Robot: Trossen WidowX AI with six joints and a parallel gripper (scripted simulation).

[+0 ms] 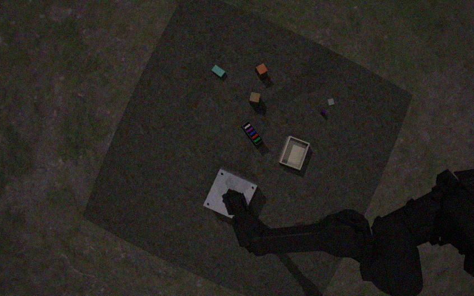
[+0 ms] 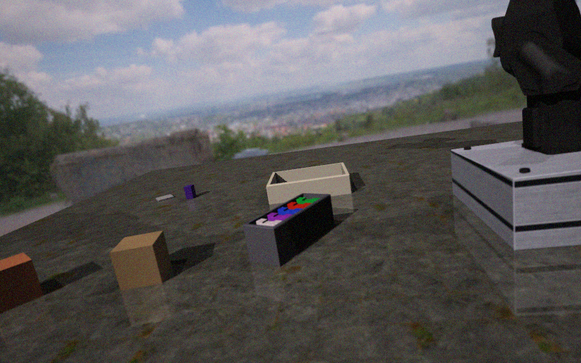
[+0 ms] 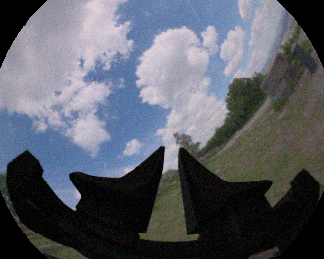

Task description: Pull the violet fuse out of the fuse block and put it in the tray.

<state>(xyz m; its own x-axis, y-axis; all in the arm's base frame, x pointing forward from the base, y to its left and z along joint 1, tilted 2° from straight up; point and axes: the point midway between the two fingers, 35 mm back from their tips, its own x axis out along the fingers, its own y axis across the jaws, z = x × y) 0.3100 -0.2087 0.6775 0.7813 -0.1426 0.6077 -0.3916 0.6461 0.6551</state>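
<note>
My gripper tip is now 73 cm above the violet fuse, 30 cm to the right of it and 4 cm past it. The rest, counted from my gripper tip: tray 75 cm below, 7 cm to the left, 4 cm behind; purple block 74 cm below, 20 cm ahead, 3 cm to the left; flat grey tile 75 cm below, 27 cm ahead, 1 cm to the left.
</note>
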